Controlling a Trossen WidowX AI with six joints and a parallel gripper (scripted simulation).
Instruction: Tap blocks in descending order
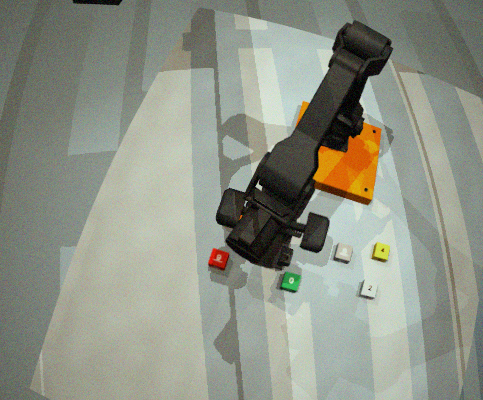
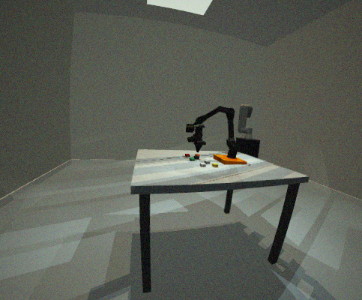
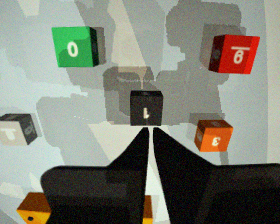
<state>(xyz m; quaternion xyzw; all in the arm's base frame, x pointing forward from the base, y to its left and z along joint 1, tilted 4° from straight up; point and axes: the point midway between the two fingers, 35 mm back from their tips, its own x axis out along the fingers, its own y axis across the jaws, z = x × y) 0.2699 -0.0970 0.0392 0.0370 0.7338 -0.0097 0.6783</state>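
Now: the dark block 4 cm below my gripper tip. Round my gripper tip: orange block 8 cm to the right, 4 cm below, 4 cm behind; then green block 7 cm ahead, 6 cm to the left, 4 cm below; then red block 8 cm to the right, 5 cm ahead, 4 cm below.
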